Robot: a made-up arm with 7 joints. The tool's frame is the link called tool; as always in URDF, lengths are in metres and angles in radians. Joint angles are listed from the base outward. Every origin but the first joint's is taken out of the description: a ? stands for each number. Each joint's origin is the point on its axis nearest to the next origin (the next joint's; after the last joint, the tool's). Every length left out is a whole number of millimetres.
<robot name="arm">
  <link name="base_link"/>
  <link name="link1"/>
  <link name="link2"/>
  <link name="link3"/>
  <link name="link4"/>
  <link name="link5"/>
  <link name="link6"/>
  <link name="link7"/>
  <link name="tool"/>
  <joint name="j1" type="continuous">
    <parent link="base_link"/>
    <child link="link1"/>
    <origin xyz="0 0 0" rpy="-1.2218 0 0"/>
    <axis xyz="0 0 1"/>
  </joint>
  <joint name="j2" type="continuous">
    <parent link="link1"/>
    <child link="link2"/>
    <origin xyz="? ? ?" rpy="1.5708 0 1.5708"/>
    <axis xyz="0 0 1"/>
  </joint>
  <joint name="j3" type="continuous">
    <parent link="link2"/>
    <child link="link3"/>
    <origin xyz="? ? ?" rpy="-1.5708 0 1.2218"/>
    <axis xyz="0 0 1"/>
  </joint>
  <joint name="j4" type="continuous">
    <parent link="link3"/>
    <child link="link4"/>
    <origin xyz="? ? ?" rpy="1.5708 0 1.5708"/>
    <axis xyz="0 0 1"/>
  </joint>
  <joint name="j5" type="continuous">
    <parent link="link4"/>
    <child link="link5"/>
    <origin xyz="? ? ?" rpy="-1.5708 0 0"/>
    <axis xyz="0 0 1"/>
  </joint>
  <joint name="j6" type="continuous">
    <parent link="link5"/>
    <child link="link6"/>
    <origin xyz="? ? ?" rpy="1.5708 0 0"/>
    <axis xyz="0 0 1"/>
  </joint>
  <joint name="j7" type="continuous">
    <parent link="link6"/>
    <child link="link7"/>
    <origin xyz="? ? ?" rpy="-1.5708 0 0"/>
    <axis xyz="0 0 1"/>
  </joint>
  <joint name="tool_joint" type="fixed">
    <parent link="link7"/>
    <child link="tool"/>
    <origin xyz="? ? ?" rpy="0 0 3.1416"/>
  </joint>
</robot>
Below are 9 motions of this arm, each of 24 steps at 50 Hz.
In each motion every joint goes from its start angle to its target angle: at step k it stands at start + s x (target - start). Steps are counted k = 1, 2, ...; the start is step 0. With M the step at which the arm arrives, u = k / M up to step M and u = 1 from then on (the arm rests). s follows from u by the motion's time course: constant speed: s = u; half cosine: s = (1 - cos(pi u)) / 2; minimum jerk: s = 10 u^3 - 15 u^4 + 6 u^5.
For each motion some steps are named. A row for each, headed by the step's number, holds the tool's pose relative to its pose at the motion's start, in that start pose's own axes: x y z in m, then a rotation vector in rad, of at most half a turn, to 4 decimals.
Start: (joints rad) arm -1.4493 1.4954 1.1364 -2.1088 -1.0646 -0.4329 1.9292
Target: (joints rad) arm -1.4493 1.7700 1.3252 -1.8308 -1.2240 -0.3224 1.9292
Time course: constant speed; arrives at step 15
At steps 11, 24:
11: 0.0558 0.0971 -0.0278 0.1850 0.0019 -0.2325
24: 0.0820 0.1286 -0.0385 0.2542 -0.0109 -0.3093

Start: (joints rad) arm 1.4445 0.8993 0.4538 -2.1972 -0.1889 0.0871 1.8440
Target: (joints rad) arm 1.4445 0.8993 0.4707 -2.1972 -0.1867 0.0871 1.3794
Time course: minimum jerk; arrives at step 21
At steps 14, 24:
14: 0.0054 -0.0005 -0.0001 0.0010 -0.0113 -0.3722
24: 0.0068 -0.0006 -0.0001 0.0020 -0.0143 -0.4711

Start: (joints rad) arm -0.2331 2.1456 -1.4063 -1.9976 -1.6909 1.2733 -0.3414
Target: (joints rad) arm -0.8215 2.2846 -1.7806 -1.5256 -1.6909 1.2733 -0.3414
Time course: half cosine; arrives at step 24
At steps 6, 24:
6: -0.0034 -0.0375 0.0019 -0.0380 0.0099 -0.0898
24: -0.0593 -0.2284 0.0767 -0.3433 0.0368 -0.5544

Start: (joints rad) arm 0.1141 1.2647 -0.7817 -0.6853 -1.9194 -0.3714 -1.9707
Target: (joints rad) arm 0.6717 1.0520 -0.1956 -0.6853 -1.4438 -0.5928 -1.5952
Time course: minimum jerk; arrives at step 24
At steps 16, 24:
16: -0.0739 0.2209 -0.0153 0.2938 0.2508 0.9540
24: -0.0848 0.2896 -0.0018 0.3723 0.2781 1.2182

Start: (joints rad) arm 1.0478 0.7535 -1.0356 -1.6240 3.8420 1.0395 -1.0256
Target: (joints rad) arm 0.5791 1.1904 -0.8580 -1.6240 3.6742 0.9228 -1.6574
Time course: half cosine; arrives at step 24
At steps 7, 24:
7: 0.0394 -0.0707 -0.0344 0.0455 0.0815 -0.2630
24: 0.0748 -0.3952 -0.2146 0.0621 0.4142 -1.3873

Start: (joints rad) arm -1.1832 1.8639 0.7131 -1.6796 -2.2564 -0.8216 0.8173
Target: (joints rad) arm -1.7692 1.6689 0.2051 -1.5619 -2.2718 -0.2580 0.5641
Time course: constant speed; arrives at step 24
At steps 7, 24:
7: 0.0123 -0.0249 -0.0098 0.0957 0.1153 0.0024
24: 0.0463 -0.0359 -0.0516 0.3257 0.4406 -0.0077

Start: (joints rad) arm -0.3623 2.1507 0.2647 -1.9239 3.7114 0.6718 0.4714
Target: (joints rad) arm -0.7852 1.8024 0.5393 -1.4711 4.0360 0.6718 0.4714
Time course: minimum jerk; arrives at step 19
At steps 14, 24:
14: -0.1127 -0.1470 0.2024 -0.8245 0.4548 -0.1769
24: -0.1207 -0.1514 0.2368 -0.9289 0.5381 -0.1846

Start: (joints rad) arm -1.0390 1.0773 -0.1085 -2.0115 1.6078 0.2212 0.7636
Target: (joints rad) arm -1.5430 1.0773 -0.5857 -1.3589 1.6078 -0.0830 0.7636
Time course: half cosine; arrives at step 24
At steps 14, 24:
14: 0.0663 0.0663 -0.0808 0.0684 -0.2015 -0.0148
24: 0.1114 0.0871 -0.1144 0.1117 -0.3327 -0.0897

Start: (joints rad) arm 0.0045 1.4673 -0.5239 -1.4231 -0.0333 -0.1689 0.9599
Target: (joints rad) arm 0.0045 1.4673 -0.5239 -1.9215 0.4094 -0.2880 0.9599
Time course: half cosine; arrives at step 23
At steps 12, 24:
12: 0.0638 -0.0849 -0.0168 -0.2555 -0.2091 0.2352
24: 0.1198 -0.1596 -0.0082 -0.4964 -0.3558 0.4459

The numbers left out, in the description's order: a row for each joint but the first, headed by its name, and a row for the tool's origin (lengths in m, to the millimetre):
j2: 0 0 0
j3: 0.401 -0.146 0
j4: 0 -0.048 0
j5: 0.049 -0.402 0
j6: 0 0 0
j7: 0 0 0
tool: 0 0 0

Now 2 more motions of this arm.
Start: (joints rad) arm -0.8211 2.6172 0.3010 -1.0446 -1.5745 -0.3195 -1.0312
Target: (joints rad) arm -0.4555 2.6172 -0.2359 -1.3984 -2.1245 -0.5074 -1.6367
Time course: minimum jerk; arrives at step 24
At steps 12, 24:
12: -0.0228 0.2196 -0.0610 0.4683 -0.0059 -0.8192
24: 0.0042 0.4366 -0.0279 0.9082 0.2332 -1.6037

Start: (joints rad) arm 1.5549 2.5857 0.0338 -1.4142 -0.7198 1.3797 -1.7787
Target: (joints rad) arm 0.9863 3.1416 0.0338 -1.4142 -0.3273 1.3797 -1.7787
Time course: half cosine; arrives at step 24
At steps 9, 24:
9: -0.0627 -0.1062 -0.1162 -0.1890 0.0025 0.0448
24: -0.1894 -0.4274 -0.2500 -0.6083 0.0155 0.1142

